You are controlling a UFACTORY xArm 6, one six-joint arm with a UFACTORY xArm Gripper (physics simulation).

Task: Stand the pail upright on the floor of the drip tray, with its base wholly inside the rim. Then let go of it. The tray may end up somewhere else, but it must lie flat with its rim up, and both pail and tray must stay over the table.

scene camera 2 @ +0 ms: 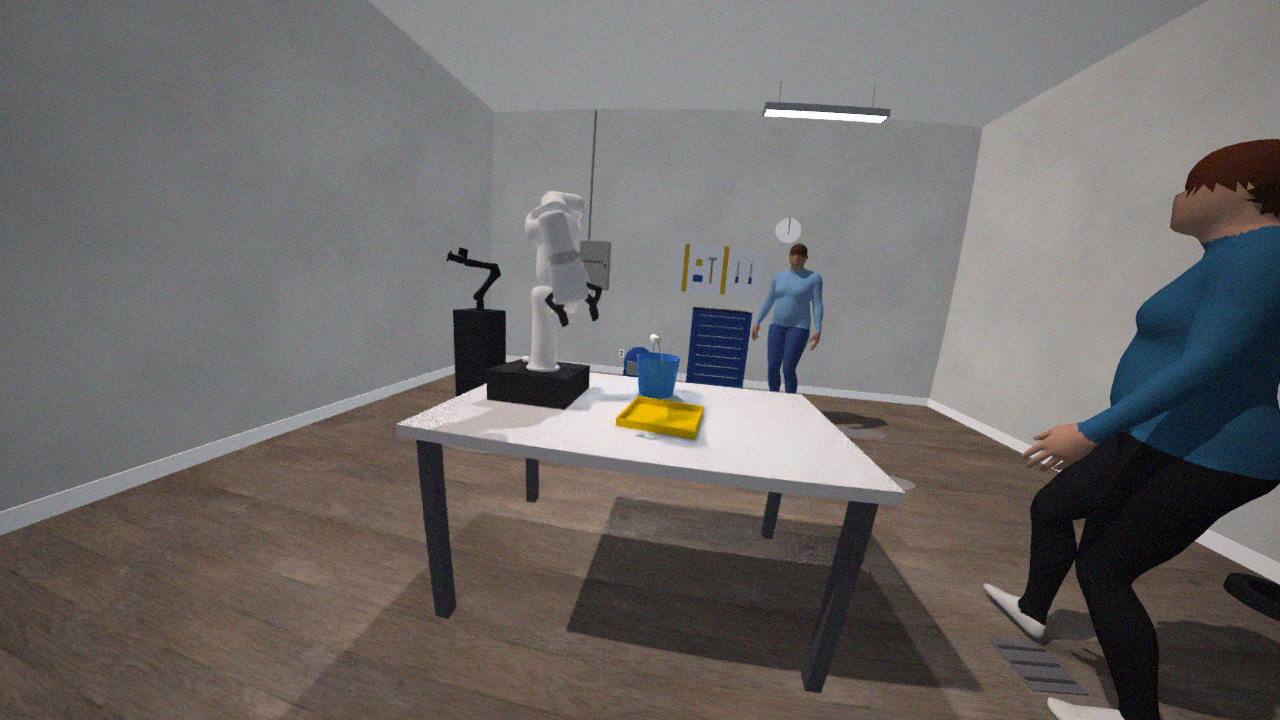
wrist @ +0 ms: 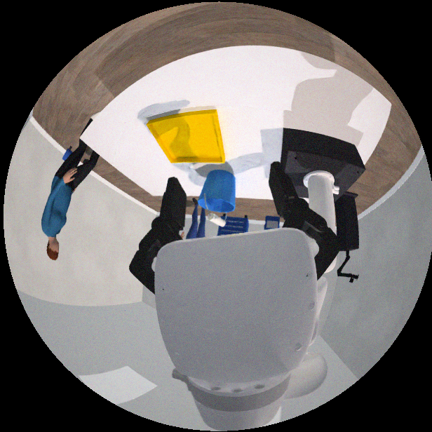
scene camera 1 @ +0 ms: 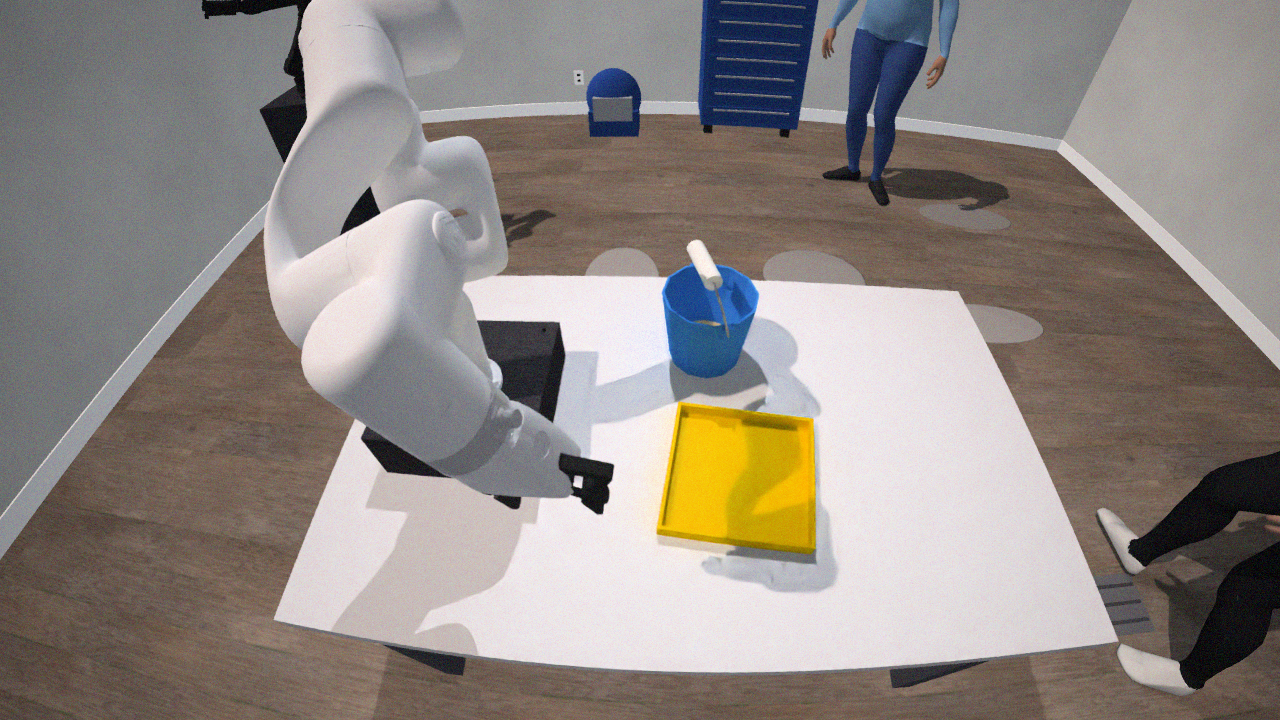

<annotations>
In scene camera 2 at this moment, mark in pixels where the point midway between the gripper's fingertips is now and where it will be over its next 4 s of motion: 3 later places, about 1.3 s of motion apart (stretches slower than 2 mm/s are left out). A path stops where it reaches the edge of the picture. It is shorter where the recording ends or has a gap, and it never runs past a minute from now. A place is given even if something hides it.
My gripper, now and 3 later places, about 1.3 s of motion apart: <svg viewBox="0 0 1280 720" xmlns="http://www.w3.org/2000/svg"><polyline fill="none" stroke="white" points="580,322 644,323 658,336 657,344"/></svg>
</annotations>
